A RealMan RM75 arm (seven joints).
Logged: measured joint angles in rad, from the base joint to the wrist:
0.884, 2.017, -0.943, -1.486, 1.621, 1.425, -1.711
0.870, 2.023, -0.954, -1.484, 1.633, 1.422, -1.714
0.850, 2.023, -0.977, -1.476, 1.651, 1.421, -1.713
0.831, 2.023, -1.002, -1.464, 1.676, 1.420, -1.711
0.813, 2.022, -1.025, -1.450, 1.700, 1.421, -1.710
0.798, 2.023, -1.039, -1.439, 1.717, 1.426, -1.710
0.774, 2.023, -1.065, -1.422, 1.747, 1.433, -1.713
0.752, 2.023, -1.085, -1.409, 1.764, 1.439, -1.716
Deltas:
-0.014, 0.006, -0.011, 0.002, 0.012, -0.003, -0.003
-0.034, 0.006, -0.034, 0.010, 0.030, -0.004, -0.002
-0.053, 0.006, -0.059, 0.022, 0.055, -0.005, 0.000
-0.071, 0.005, -0.082, 0.036, 0.079, -0.004, 0.001
-0.086, 0.006, -0.096, 0.047, 0.096, 0.001, 0.001
-0.110, 0.006, -0.122, 0.064, 0.126, 0.008, -0.002
-0.132, 0.006, -0.142, 0.077, 0.143, 0.014, -0.005

